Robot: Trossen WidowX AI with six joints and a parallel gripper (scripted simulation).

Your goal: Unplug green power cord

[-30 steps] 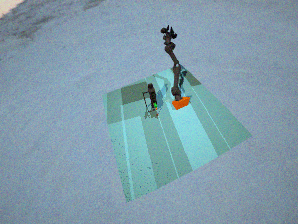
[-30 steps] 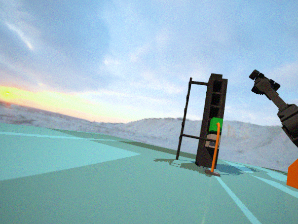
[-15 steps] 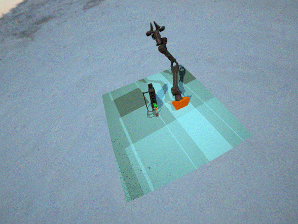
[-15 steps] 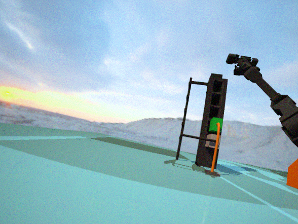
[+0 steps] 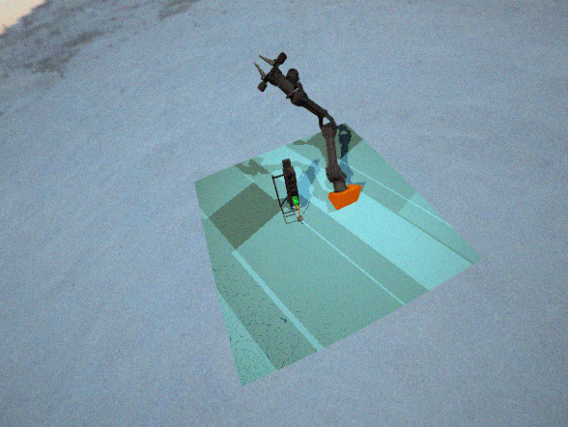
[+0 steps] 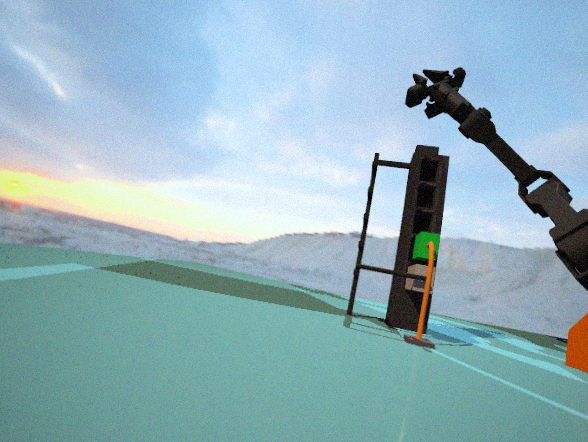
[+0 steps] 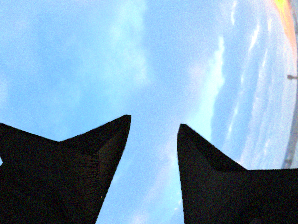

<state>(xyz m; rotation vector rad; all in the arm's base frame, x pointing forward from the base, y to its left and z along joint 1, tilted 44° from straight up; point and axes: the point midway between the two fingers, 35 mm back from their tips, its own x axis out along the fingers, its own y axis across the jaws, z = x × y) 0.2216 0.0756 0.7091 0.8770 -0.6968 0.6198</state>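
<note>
Now: gripper tip 9 cm short of the green plug, 36 cm to the right of it and 58 cm above it.
</note>
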